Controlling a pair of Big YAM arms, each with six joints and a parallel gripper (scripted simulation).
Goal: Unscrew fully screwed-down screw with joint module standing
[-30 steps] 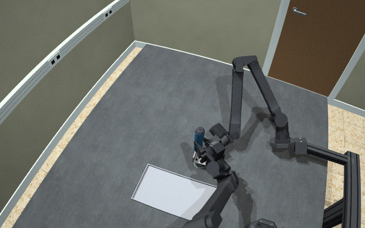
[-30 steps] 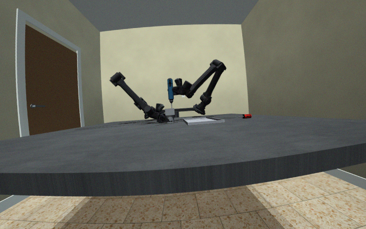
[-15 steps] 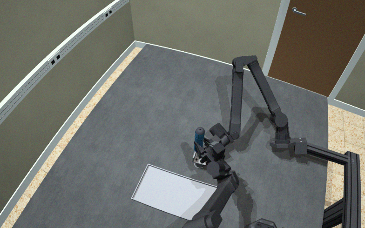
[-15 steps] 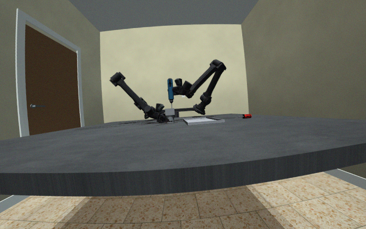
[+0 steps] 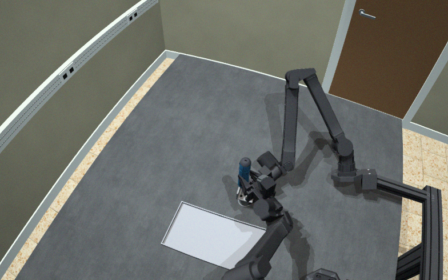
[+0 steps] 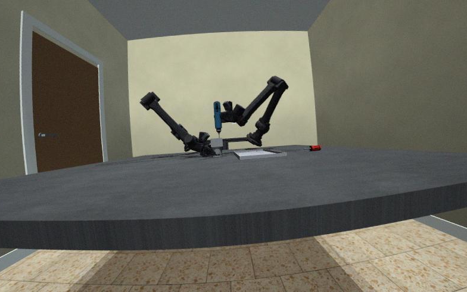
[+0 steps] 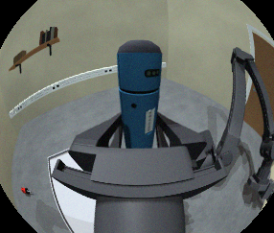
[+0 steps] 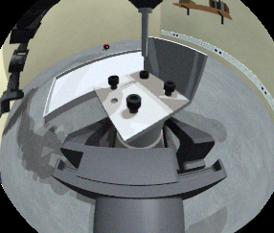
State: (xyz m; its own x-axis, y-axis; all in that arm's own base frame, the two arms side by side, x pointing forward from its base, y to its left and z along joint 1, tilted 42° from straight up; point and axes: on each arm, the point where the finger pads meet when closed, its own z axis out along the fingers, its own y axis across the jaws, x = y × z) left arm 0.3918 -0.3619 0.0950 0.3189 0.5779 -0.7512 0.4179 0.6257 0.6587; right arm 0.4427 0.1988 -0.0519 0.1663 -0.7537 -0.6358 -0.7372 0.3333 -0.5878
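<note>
Now: right hand 50 mm below the grey bracket. Also, from my right hand: flat white tray (40 mm ahead, 220 mm to the left, 20 mm below); then red-handled screwdriver (100 mm ahead, 550 mm to the left, 10 mm below).
</note>
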